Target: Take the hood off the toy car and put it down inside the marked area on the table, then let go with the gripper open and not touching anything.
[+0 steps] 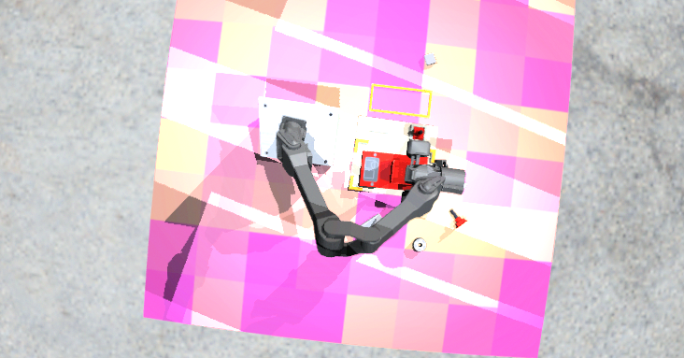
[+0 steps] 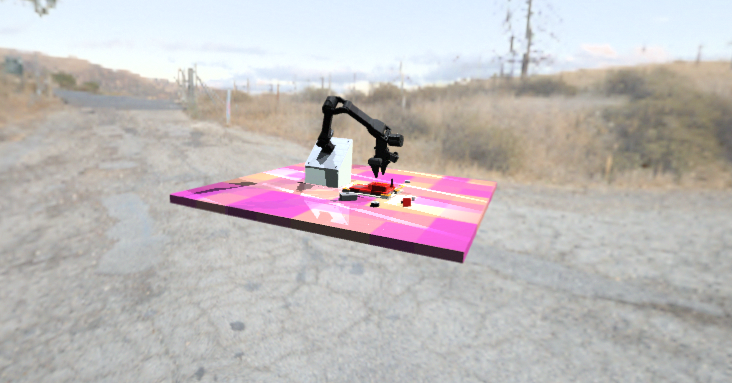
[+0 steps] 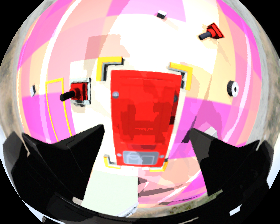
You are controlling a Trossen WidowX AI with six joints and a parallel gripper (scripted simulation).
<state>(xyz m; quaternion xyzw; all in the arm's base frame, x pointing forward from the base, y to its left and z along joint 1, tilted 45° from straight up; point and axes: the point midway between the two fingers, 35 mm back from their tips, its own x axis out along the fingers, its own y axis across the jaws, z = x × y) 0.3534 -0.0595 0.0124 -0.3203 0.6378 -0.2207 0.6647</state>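
Now: gripper tip 50 mm above the red hood. The rest, counted from my gripper tip: white piece 180 mm ahead, 80 mm below; wheel 90 mm ahead, 200 mm to the right, 80 mm below.
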